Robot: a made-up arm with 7 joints.
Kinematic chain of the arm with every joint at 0, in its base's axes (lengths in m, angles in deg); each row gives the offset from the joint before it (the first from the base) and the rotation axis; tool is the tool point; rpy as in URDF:
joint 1: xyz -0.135 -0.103 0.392 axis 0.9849 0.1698 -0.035
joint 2: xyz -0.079 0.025 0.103 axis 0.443 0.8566 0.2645
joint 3: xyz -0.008 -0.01 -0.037 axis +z
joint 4: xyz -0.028 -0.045 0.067 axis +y
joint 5: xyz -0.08 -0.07 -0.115 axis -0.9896 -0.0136 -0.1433
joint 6: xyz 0.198 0 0.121 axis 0.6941 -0.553 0.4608
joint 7: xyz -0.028 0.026 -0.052 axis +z
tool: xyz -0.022 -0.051 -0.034 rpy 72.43 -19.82 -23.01
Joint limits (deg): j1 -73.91..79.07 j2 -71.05..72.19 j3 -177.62..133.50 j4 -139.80..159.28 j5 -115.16..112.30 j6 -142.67..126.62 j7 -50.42..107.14
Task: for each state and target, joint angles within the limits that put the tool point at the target. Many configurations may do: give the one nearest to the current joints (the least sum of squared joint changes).
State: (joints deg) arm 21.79 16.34 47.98 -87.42 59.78 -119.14 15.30
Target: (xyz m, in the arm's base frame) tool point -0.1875 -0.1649 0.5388
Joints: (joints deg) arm 22.17 27.52 49.40 -81.98 54.52 -104.26 14.55
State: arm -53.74 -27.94 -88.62 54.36 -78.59 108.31 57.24
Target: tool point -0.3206 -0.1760 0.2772
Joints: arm -50.42 -35.25 -106.73 68.10 -90.83 111.16 59.94
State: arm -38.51 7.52 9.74 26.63 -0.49 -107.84 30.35
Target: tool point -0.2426 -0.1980 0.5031
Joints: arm -22.94 27.66 -10.55 49.30 12.48 -70.69 49.90
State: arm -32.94 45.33 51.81 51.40 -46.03 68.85 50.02
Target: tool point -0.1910 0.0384 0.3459
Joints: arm -28.40 57.18 78.60 31.71 -47.20 76.69 57.39
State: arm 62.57 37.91 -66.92 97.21 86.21 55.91 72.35
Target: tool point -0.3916 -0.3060 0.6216
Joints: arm 66.29 46.25 -50.69 115.07 111.25 67.18 81.56
